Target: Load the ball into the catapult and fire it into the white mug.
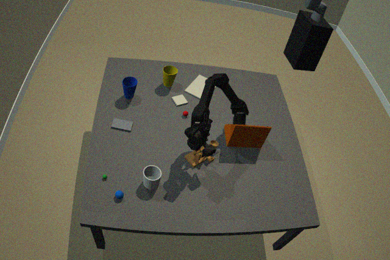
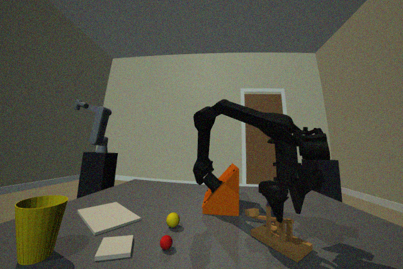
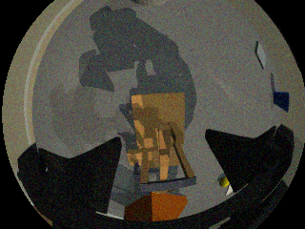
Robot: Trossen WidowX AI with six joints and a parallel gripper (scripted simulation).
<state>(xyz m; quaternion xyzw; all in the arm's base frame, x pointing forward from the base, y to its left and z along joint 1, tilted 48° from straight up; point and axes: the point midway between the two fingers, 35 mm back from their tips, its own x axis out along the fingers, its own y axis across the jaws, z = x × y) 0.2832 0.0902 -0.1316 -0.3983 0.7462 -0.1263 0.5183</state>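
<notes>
Now: the red ball 1 cm behind my gripper tip, 33 cm to the right of it and 6 cm below it. From my gripper tip the other things lie so: yellow ball 12 cm behind, 33 cm to the right, 6 cm below; wooden catapult 7 cm behind, 3 cm to the right, 3 cm below; white mug 25 cm ahead, 14 cm to the left, 5 cm below.
</notes>
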